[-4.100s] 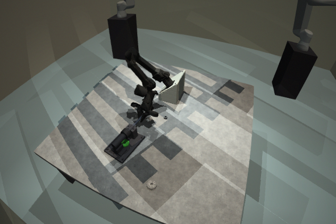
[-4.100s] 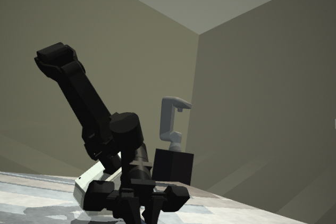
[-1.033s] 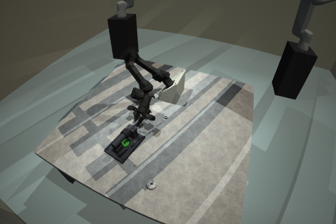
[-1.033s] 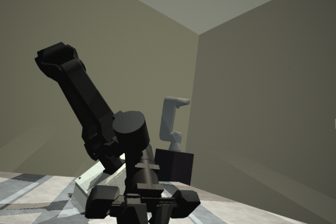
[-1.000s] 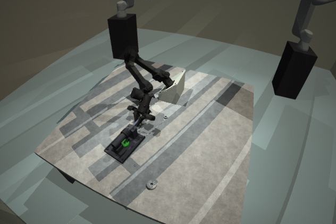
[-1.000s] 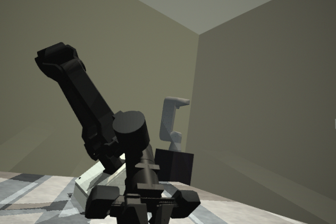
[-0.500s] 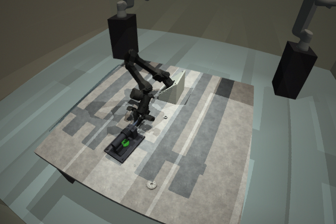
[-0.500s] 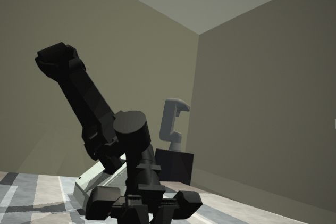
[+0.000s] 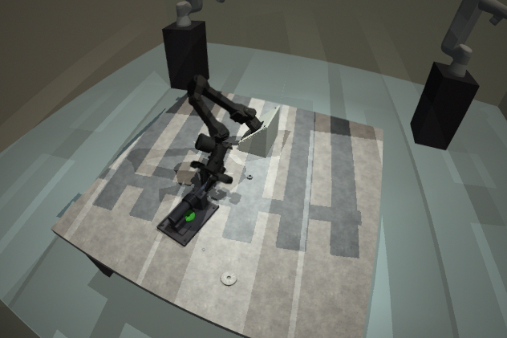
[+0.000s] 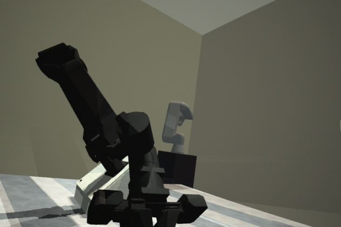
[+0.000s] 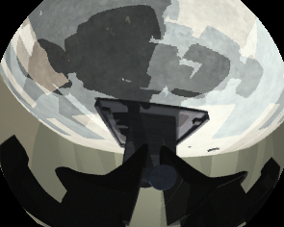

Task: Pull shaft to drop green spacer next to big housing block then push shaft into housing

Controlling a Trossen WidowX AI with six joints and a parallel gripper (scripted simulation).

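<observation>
Right now the blue-grey shaft is 60 mm ahead of my gripper tip, 20 mm to the right of it and 20 mm above it. From my gripper tip the other things lie so: green spacer: 110 mm ahead, 30 mm to the right, 40 mm below.
</observation>
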